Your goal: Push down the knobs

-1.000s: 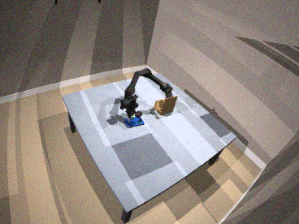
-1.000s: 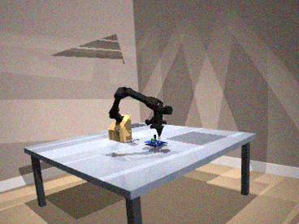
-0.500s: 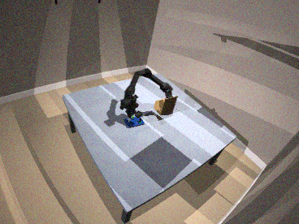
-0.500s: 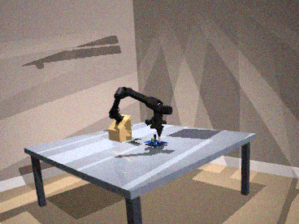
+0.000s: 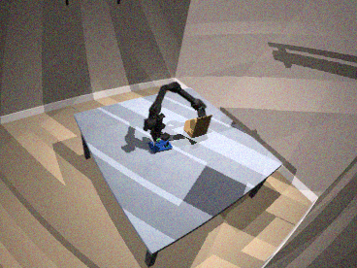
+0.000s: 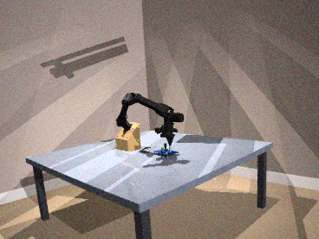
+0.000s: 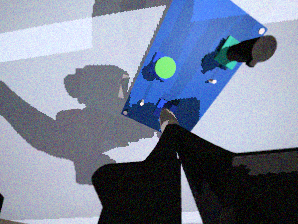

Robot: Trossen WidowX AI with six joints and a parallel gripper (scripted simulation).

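Now: gripper tip 8 cm past the knob, 5 cm to the right of it and 2 cm above it.
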